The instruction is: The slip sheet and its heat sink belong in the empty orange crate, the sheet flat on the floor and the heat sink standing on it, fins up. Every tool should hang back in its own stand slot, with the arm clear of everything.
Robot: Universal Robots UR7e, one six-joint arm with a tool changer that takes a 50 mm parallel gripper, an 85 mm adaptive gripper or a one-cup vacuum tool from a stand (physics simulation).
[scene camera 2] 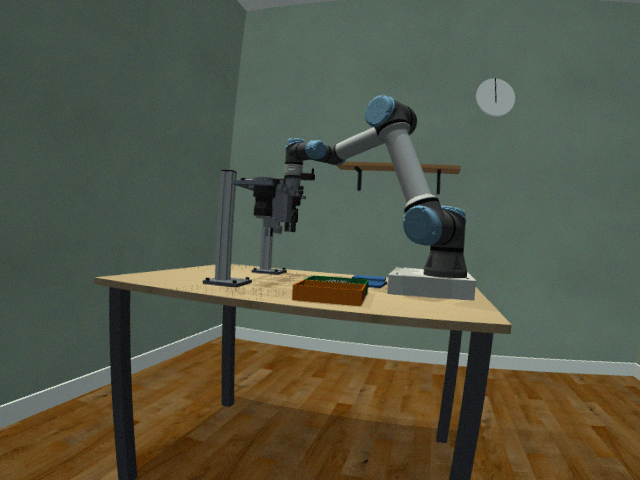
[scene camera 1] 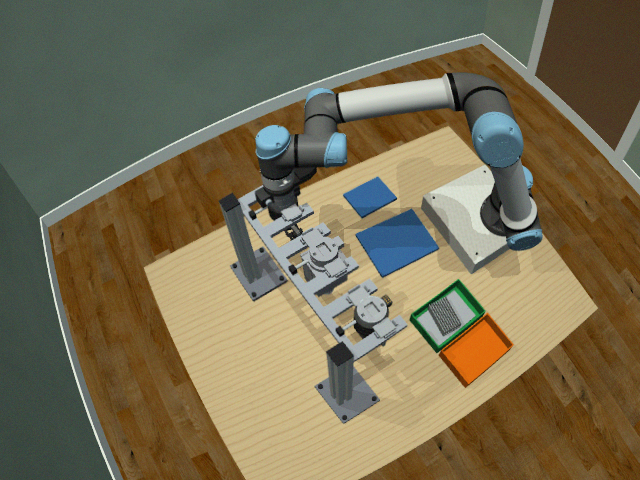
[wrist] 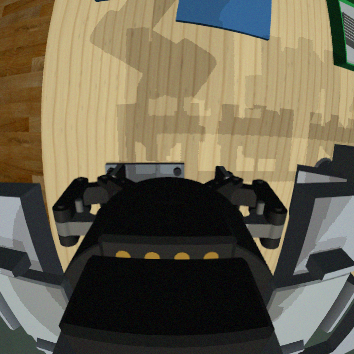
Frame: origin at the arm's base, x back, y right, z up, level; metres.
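Seen in the pictures: arm's base, link origin: (scene camera 2: 445,275).
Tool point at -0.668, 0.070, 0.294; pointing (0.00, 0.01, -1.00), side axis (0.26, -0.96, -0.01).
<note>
Pixels of each thing's top centre, then the offset from my tool point to it, as dx, dy, dz. "spot": a spot on its surface instead. Level surfaces: height alone.
- heat sink, top centre: (scene camera 1: 445,314) +0.359, -0.298, -0.326
- pale slip sheet, surface spot: (scene camera 1: 465,305) spot: +0.439, -0.286, -0.355
- green crate, surface spot: (wrist: 340,52) spot: +0.284, -0.256, -0.333
- orange crate, top centre: (scene camera 1: 478,347) (scene camera 2: 331,284) +0.412, -0.439, -0.318
- vacuum tool, top centre: (scene camera 1: 373,307) (scene camera 2: 266,176) +0.105, -0.344, +0.004
- large blue mat, surface height: dz -0.351
- post, surface spot: (scene camera 1: 341,379) spot: +0.000, -0.447, -0.100
The heat sink (scene camera 1: 444,315) stands fins up on the pale slip sheet (scene camera 1: 465,305) inside the green crate (scene camera 1: 424,337) (wrist: 340,52). The orange crate (scene camera 1: 476,350) (scene camera 2: 328,293) beside it is empty. The arm's wrist is over the far slot of the tool stand (scene camera 1: 242,248) (scene camera 2: 225,227), down on the adaptive gripper. In the wrist view this gripper (wrist: 170,173) has its fingers spread wide, with no object between them. The parallel gripper (scene camera 1: 324,253) hangs in the middle slot and the vacuum tool (scene camera 1: 371,311) in the near slot. Whether the coupling is locked is hidden.
A large blue mat (scene camera 1: 397,242) (wrist: 225,17) and a small blue mat (scene camera 1: 370,196) lie between the stand and the robot's base plinth (scene camera 1: 457,217) (scene camera 2: 431,286). The stand's near post (scene camera 1: 341,379) rises left of the orange crate. The slot forks flank the adaptive gripper closely.
</note>
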